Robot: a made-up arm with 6 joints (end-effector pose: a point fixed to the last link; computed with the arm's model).
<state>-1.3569 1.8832 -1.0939 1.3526 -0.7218 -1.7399</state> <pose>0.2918 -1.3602 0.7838 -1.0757 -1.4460 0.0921</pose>
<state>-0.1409 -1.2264 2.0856 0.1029 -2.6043 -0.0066</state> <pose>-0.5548 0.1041 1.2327 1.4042 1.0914 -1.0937</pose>
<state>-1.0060 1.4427 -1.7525 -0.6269 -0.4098 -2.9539</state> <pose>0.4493 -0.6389 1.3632 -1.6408 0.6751 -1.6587</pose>
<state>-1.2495 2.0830 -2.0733 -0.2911 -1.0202 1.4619</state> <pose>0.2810 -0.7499 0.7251 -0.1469 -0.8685 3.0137</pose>
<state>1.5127 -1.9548 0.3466 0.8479 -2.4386 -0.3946</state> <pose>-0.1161 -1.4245 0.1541 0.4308 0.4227 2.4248</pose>
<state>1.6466 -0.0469 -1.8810 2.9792 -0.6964 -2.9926</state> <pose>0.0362 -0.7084 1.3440 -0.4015 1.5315 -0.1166</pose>
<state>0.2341 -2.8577 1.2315 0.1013 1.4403 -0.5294</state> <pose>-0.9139 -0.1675 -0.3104 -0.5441 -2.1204 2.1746</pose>
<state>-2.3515 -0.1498 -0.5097 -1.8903 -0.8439 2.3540</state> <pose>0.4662 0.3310 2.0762 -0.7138 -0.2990 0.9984</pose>
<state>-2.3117 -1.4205 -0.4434 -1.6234 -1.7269 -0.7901</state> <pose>1.0989 1.0293 0.5842 0.6620 -2.0020 0.5207</pose>
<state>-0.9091 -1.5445 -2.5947 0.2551 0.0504 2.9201</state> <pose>-0.2250 0.3477 0.2032 -0.0246 1.6253 1.0014</pose>
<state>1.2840 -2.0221 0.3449 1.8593 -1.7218 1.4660</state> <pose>-0.3808 -1.4211 0.1143 0.8845 -1.4465 1.3217</pose>
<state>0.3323 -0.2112 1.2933 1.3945 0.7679 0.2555</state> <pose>0.3533 0.2031 1.8773 -2.8543 0.7045 -0.3809</pose>
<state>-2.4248 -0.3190 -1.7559 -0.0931 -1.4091 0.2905</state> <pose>0.6084 0.4573 1.1644 0.1836 -2.0802 -1.6152</pose>
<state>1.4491 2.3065 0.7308 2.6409 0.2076 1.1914</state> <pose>0.0431 0.8122 -0.7763 0.7599 -1.4849 -2.0605</pose>
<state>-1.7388 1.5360 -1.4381 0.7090 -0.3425 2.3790</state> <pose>-0.1515 -1.0579 1.3024 -1.0539 1.1226 -1.6016</pose>
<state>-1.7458 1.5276 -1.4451 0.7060 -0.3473 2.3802</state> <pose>-0.1571 -1.0456 1.3115 -1.0635 1.1158 -1.6224</pose>
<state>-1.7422 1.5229 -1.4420 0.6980 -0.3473 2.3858</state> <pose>-0.1530 -1.0448 1.3163 -1.0674 1.1148 -1.6227</pose>
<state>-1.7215 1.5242 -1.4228 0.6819 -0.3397 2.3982</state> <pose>-0.1332 -1.0623 1.3141 -1.0623 1.1231 -1.5900</pose>
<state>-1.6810 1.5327 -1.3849 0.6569 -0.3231 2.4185</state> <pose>-0.0931 -1.1002 1.3023 -1.0476 1.1419 -1.5174</pose>
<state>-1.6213 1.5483 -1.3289 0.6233 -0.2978 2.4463</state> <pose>-0.0289 -1.1551 1.2785 -1.0252 1.1701 -1.4041</pose>
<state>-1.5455 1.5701 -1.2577 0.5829 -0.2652 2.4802</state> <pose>0.0613 -1.2191 1.2403 -0.9987 1.2048 -1.2539</pose>
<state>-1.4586 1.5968 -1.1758 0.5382 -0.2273 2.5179</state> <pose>0.1760 -1.2818 1.1863 -0.9711 1.2433 -1.0749</pose>
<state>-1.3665 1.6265 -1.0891 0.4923 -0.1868 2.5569</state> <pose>0.3087 -1.3322 1.1182 -0.9451 1.2819 -0.8793</pose>
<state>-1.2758 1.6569 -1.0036 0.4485 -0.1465 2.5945</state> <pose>0.4480 -1.3629 1.0406 -0.9219 1.3183 -0.6816</pose>
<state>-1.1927 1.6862 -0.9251 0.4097 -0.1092 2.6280</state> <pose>0.5803 -1.3728 0.9600 -0.9017 1.3509 -0.4965</pose>
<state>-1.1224 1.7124 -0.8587 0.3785 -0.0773 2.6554</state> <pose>0.6934 -1.3666 0.8846 -0.8846 1.3782 -0.3371</pose>
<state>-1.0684 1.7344 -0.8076 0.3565 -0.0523 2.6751</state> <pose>0.7800 -1.3526 0.8208 -0.8705 1.3997 -0.2118</pose>
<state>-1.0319 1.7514 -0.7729 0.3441 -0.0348 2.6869</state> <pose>0.8379 -1.3386 0.7729 -0.8594 1.4146 -0.1241</pose>
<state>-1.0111 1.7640 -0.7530 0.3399 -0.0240 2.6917</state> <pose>0.8708 -1.3292 0.7405 -0.8509 1.4239 -0.0703</pose>
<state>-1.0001 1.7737 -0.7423 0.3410 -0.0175 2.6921</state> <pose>0.8883 -1.3240 0.7182 -0.8439 1.4295 -0.0380</pose>
